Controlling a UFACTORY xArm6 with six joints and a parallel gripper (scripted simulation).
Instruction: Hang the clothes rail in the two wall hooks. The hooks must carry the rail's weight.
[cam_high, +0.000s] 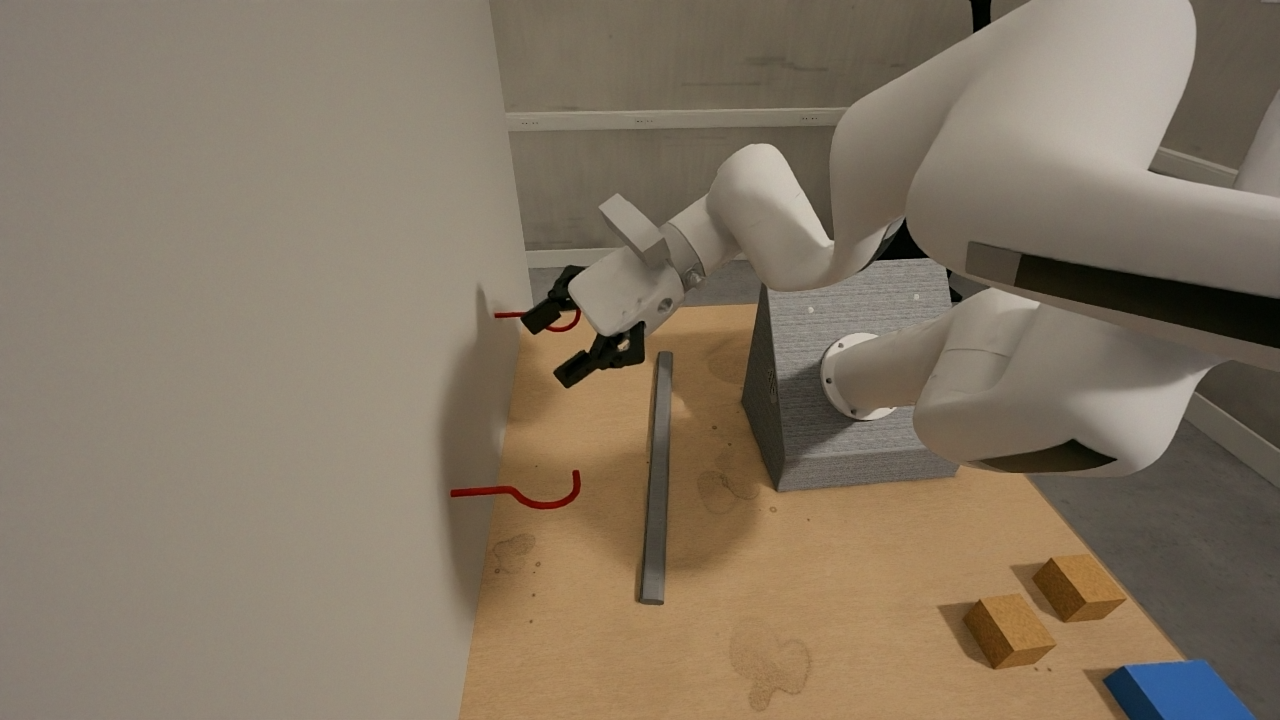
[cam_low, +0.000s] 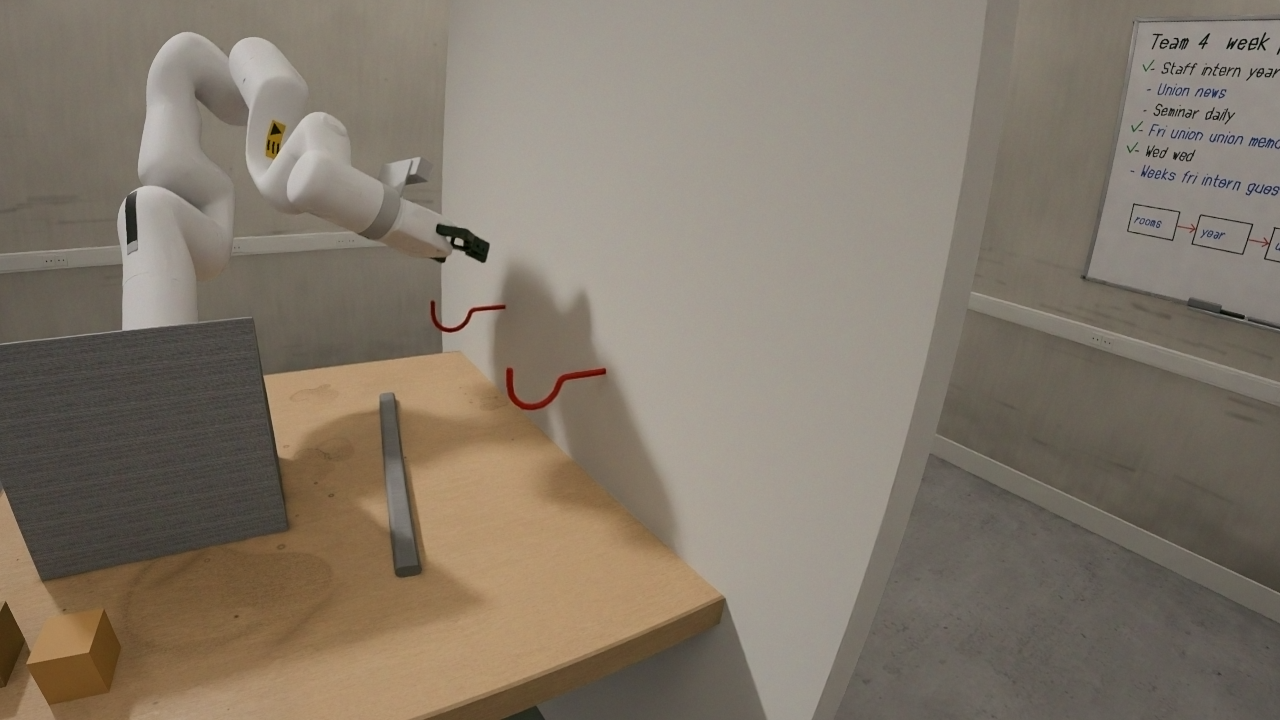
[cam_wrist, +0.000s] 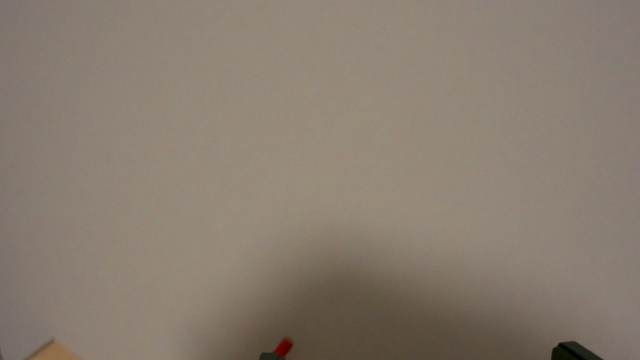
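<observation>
The grey clothes rail lies 150 mm behind my hand, 90 mm to the right of it and 280 mm below it. Also, from my hand: white wall 130 mm ahead, 90 mm to the right, 140 mm above; then blue block 610 mm behind, 340 mm to the left, 270 mm below.
</observation>
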